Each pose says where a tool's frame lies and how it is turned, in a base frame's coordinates. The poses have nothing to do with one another.
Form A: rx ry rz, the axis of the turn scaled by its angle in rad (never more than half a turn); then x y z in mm.
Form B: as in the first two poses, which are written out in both.
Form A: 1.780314, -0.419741, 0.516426, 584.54, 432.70, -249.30
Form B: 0.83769, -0.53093, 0.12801, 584.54; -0.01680, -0.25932, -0.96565, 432.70; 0.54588, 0.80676, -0.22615, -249.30; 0, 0, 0, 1
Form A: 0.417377, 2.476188, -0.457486, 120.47, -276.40, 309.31
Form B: -0.78245, 0.39012, 0.48537, 120.47; 0.19093, 0.89220, -0.40930, -276.40; -0.59272, -0.22759, -0.77258, 309.31; 0, 0, 0, 1
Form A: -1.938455, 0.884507, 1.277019, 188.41, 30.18, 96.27
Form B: 0.29941, -0.81196, -0.50108, 188.41; -0.18361, -0.56439, 0.80483, 30.18; -0.93629, -0.14897, -0.31807, 96.27; 0, 0, 0, 1
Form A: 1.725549, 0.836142, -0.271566, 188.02, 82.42, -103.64
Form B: 0.72021, 0.65327, 0.23355, 188.02; 0.39136, -0.10460, -0.91427, 82.42; -0.57283, 0.74987, -0.33100, -103.64; 0, 0, 0, 1
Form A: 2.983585, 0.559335, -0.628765, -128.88, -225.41, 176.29
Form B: 0.85268, 0.35559, -0.38275, -128.88; 0.33873, -0.93405, -0.11318, -225.41; -0.39776, -0.03314, -0.91689, 176.29; 0, 0, 0, 1
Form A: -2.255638, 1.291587, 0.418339, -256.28, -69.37, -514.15
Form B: 0.50183, -0.86482, -0.01601, -256.28; -0.70998, -0.42242, 0.56347, -69.37; -0.49406, -0.27140, -0.82598, -514.15; 0, 0, 0, 1
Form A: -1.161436, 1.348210, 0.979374, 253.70, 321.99, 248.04
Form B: 0.02791, -0.98012, 0.19644, 253.70; -0.11620, 0.19200, 0.97449, 321.99; -0.99283, -0.05003, -0.10853, 248.04; 0, 0, 0, 1
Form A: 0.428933, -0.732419, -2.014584, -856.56, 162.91, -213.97
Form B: -0.51647, 0.64886, -0.55878, -856.56; -0.85622, -0.40016, 0.32674, 162.91; -0.01159, 0.64719, 0.76224, -213.97; 0, 0, 0, 1
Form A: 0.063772, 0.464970, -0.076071, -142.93, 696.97, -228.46
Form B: 0.89108, 0.08779, 0.44527, -142.93; -0.05869, 0.99517, -0.07875, 696.97; -0.45003, 0.04404, 0.89193, -228.46; 0, 0, 0, 1
